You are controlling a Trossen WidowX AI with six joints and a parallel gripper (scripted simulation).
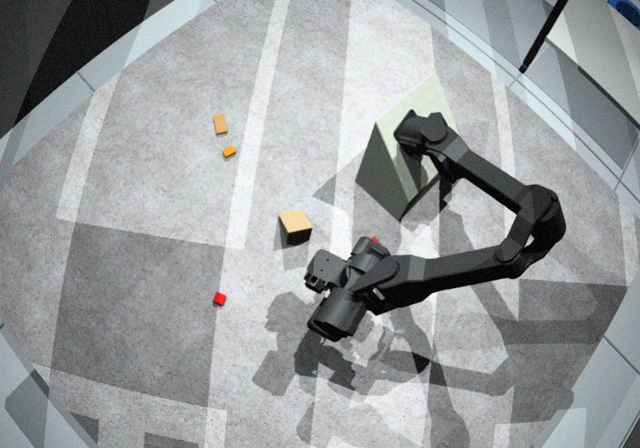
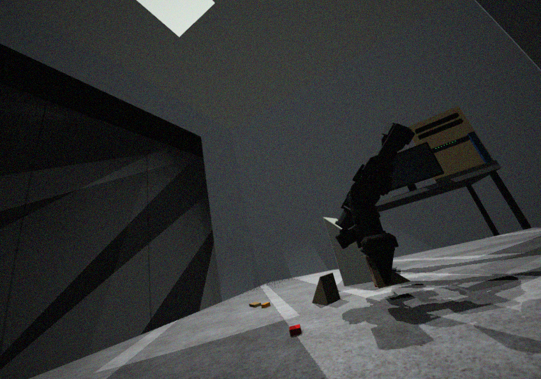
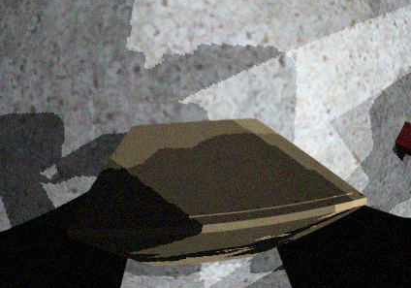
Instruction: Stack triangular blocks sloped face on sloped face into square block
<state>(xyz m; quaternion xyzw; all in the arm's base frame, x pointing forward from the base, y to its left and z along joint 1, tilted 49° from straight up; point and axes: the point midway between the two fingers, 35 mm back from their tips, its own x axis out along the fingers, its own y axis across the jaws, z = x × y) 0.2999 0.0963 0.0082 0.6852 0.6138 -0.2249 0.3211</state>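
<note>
The red cube is 14 cm behind my gripper tip, 2 cm to the right of it and 3 cm below it. Round my gripper tip: yellow block (12 cm behind, 36 cm to the right, 3 cm below).
</note>
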